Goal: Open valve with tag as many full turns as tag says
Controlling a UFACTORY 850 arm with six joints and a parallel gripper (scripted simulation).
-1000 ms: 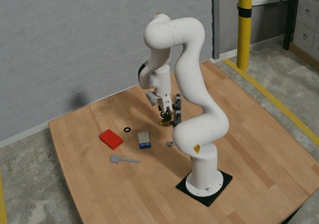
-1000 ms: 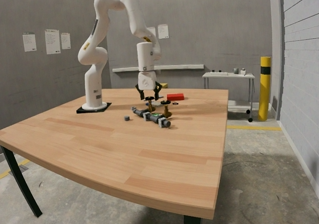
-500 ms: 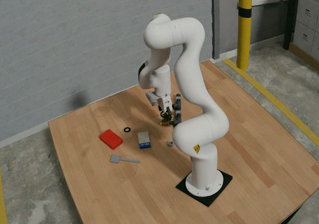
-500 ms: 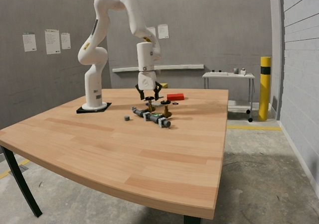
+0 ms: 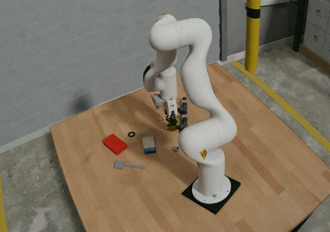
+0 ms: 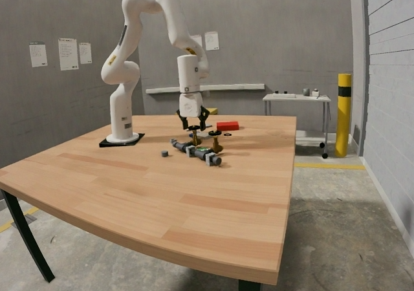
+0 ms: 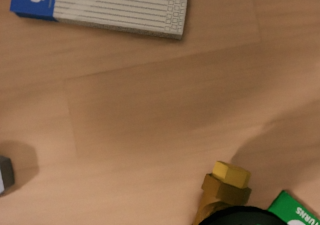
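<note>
Right now the green tag is 5 cm ahead of my hand, 3 cm to the right of it and 9 cm below it. From my hand the other things lie so: red block 33 cm to the left, 8 cm below; then grey paddle-shaped tool 16 cm behind, 30 cm to the left, 9 cm below; then blue-and-grey box 7 cm behind, 15 cm to the left, 8 cm below.
</note>
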